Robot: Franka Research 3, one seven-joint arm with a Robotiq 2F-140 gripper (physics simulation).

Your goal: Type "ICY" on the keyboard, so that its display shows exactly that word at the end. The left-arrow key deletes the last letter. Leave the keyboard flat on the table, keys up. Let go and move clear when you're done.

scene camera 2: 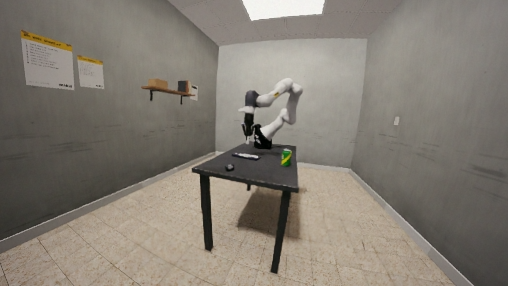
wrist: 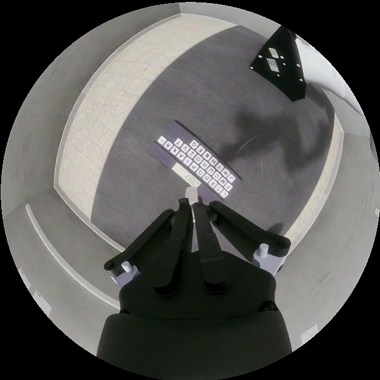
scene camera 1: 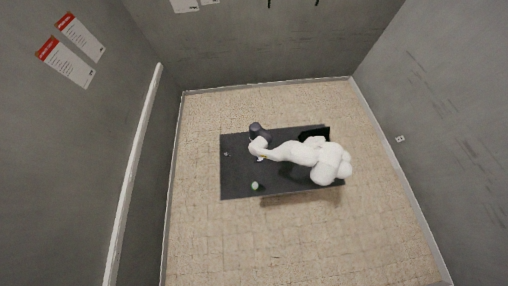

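Note:
The purple keyboard [scene camera 2: 245, 156] [wrist: 186, 138] lies flat on the table [scene camera 1: 232, 180] [scene camera 2: 265, 174] [wrist: 210, 65], white keys up. In scene camera 1 the arm hides most of it. Its pale display [wrist: 180, 173] bears a few dark characters, too blurred to read surely. My gripper [scene camera 2: 247, 141] [wrist: 192, 194] is shut with nothing between its fingers. Its pale fingertips are raised above the keyboard and, in the wrist view, appear just below the lettered end of the display.
A green and yellow can [scene camera 1: 255, 185] [scene camera 2: 286, 158] stands upright on the table. A small dark mouse [scene camera 1: 227, 154] [scene camera 2: 229, 167] lies near one end of the table. The arm's black base [scene camera 2: 261, 138] [wrist: 282, 70] stands at the other end.

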